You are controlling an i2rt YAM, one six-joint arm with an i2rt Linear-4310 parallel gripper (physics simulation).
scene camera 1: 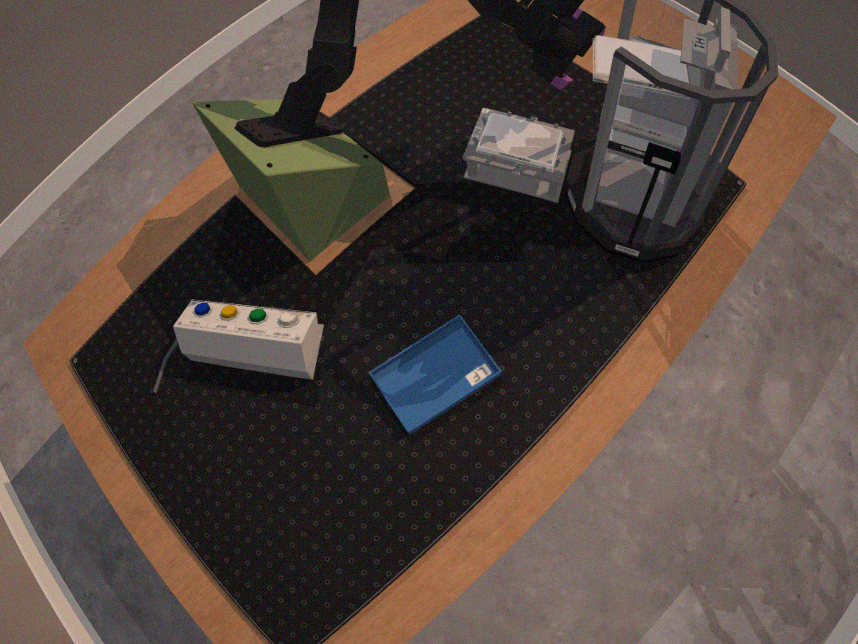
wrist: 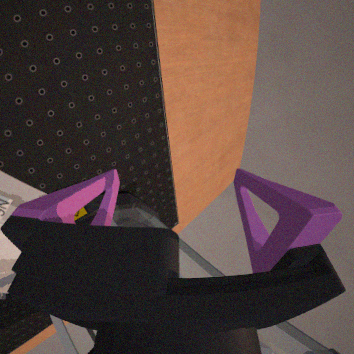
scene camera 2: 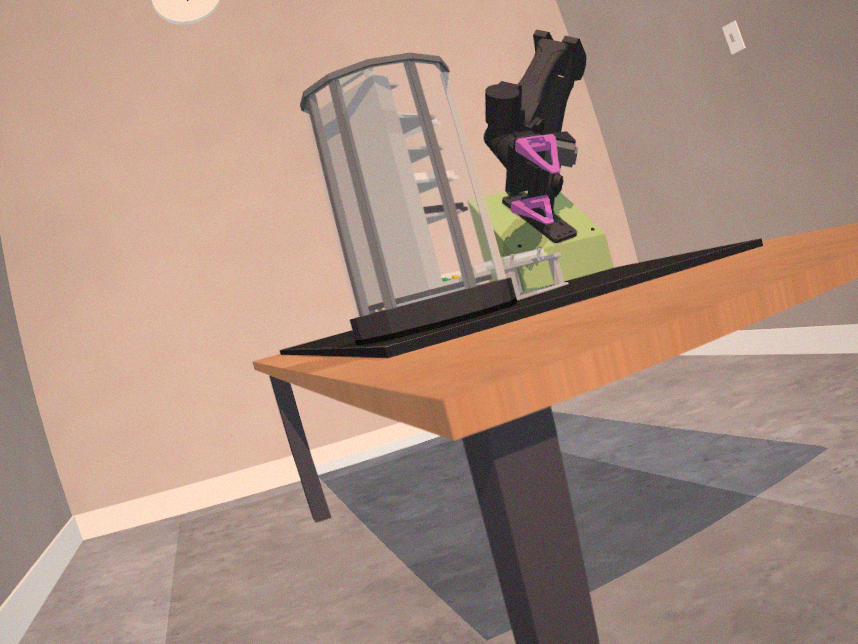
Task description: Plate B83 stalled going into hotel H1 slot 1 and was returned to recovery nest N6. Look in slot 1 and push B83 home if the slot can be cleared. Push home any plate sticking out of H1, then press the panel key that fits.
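Pixels of known places: gripper, between the fingertips: (scene camera 1: 584,58) (wrist: 176,175) (scene camera 2: 553,198); arm's base, origin of its link: (scene camera 1: 290,129).
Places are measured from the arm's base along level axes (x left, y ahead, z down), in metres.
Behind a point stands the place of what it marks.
My gripper (scene camera 1: 580,55) @(x 0.433, y 0.269, z 0.011 m) (scene camera 2: 553,196) @(x 0.433, y 0.269, z 0.011 m) (wrist: 176,175) @(x 0.433, y 0.269, z 0.011 m) has magenta fingers spread wide and empty, beside hotel H1's open shelf side. H1 (scene camera 1: 699,42) @(x 0.331, y 0.474, z -0.225 m) (scene camera 2: 381,180) @(x 0.415, y 0.527, z -0.063 m) is a pale tower with several shelves. A pale flat piece (scene camera 1: 637,61) @(x 0.211, y 0.439, z -0.243 m) juts out near its top; whether it is a plate or a shelf is unclear. Slot 1's inside cannot be made out. A clear plate, apparently B83 (scene camera 1: 518,140) @(x 0.238, y 0.264, z 0.076 m), lies on a clear nest (scene camera 1: 512,181) @(x 0.204, y 0.278, z 0.146 m) (scene camera 2: 558,270) @(x 0.274, y 0.181, z 0.122 m), probably N6. The white key panel (scene camera 1: 242,350) @(x -0.292, y 0.168, z 0.091 m) has blue (scene camera 1: 201,309) @(x -0.293, y 0.070, z 0.078 m), yellow (scene camera 1: 228,311) @(x -0.265, y 0.110, z 0.080 m), green (scene camera 1: 257,315) @(x -0.239, y 0.154, z 0.079 m) and white (scene camera 1: 288,318) @(x -0.212, y 0.196, z 0.079 m) keys.
A grey-framed guard (scene camera 1: 606,149) @(x 0.212, y 0.425, z -0.061 m) (scene camera 2: 360,201) @(x 0.392, y 0.556, z -0.043 m) stands around H1 on a dark base (scene camera 2: 436,309) @(x 0.439, y 0.508, z 0.126 m). A small black sign (scene camera 1: 661,158) @(x 0.202, y 0.504, z -0.122 m) stands at its front. A blue tray (scene camera 1: 429,370) @(x -0.129, y 0.381, z 0.148 m) marked LF lies on the mat (scene camera 1: 291,519) @(x -0.430, y 0.376, z 0.151 m). The arm stands on a green pedestal (scene camera 1: 311,201) @(x -0.067, y 0.113, z 0.031 m) (scene camera 2: 589,257) @(x 0.085, y -0.048, z 0.116 m).
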